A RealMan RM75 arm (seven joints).
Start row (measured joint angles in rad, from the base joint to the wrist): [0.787 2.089 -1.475 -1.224 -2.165 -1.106 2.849]
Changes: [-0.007 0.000 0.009 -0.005 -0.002 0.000 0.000]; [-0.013 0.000 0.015 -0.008 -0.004 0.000 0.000]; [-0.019 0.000 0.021 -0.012 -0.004 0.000 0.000]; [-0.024 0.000 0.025 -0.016 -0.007 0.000 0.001]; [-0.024 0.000 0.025 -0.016 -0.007 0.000 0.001]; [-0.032 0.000 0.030 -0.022 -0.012 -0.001 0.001]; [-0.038 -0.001 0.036 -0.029 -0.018 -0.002 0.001]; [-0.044 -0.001 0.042 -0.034 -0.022 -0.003 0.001]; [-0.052 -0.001 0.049 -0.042 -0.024 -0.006 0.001]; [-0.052 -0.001 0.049 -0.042 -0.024 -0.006 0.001]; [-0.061 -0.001 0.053 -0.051 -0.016 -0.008 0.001]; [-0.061 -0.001 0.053 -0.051 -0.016 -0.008 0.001]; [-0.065 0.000 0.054 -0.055 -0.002 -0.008 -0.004]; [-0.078 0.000 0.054 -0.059 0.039 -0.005 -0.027]
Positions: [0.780 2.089 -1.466 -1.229 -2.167 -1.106 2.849]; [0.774 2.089 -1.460 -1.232 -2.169 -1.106 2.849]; [0.768 2.089 -1.454 -1.236 -2.169 -1.106 2.849]; [0.763 2.089 -1.450 -1.240 -2.172 -1.106 2.850]; [0.763 2.089 -1.450 -1.240 -2.172 -1.106 2.850]; [0.755 2.089 -1.445 -1.246 -2.177 -1.107 2.850]; [0.749 2.088 -1.439 -1.253 -2.183 -1.108 2.850]; [0.743 2.088 -1.433 -1.258 -2.187 -1.109 2.850]; [0.735 2.088 -1.426 -1.266 -2.189 -1.112 2.850]; [0.735 2.088 -1.426 -1.266 -2.189 -1.112 2.850]; [0.726 2.088 -1.422 -1.275 -2.181 -1.114 2.850]; [0.726 2.088 -1.422 -1.275 -2.181 -1.114 2.850]; [0.722 2.089 -1.421 -1.279 -2.167 -1.114 2.845]; [0.709 2.089 -1.421 -1.283 -2.126 -1.111 2.822]
